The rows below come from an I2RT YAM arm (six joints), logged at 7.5 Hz.
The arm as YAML. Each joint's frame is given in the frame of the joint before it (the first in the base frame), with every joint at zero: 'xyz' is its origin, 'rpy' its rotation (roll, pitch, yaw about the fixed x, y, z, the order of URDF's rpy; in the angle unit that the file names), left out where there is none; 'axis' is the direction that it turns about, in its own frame. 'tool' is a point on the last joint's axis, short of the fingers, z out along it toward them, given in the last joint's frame.
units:
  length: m
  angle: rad
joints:
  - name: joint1
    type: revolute
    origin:
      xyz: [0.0, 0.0, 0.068]
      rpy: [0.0, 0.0, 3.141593]
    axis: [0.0, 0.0, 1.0]
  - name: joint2
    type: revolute
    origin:
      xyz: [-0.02, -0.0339, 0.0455]
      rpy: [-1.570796, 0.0, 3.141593]
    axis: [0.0, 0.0, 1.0]
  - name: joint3
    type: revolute
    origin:
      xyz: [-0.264, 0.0, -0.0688]
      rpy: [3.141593, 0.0, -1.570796]
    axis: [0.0, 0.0, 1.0]
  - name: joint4
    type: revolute
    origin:
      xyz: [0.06, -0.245, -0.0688]
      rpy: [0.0, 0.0, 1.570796]
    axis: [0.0, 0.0, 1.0]
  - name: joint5
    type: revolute
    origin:
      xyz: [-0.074, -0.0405, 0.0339]
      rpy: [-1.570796, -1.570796, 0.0]
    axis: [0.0, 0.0, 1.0]
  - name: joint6
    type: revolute
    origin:
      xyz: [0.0, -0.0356, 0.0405]
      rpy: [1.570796, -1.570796, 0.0]
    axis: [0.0, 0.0, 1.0]
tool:
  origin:
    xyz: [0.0, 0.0, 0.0]
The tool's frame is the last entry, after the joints.
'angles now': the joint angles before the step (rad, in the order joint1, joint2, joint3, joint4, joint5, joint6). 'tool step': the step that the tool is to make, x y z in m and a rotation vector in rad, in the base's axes. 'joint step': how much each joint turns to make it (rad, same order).
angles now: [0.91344 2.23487 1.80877 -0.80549 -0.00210 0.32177]
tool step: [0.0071 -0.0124 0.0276 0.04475 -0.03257 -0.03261]
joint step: [-0.02864 -0.06286 -0.00020 -0.00735 -0.00077 0.00455]
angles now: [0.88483 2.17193 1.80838 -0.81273 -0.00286 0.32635]
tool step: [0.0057 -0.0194 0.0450 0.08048 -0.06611 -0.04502]
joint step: [-0.03691 -0.10331 -0.00058 0.00141 0.00194 0.00809]
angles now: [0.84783 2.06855 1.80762 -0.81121 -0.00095 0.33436]
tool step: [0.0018 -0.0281 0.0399 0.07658 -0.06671 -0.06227]
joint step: [-0.04575 -0.11919 -0.03688 0.01916 0.00611 0.01566]
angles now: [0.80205 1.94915 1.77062 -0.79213 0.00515 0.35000]
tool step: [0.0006 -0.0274 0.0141 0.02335 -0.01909 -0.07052]
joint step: [-0.04628 -0.08478 -0.06555 0.01052 0.01137 0.02165]
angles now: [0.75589 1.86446 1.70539 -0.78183 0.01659 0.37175]
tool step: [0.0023 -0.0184 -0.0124 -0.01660 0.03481 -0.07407]
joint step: [-0.03614 -0.03131 -0.08017 0.01107 0.01264 0.03746]
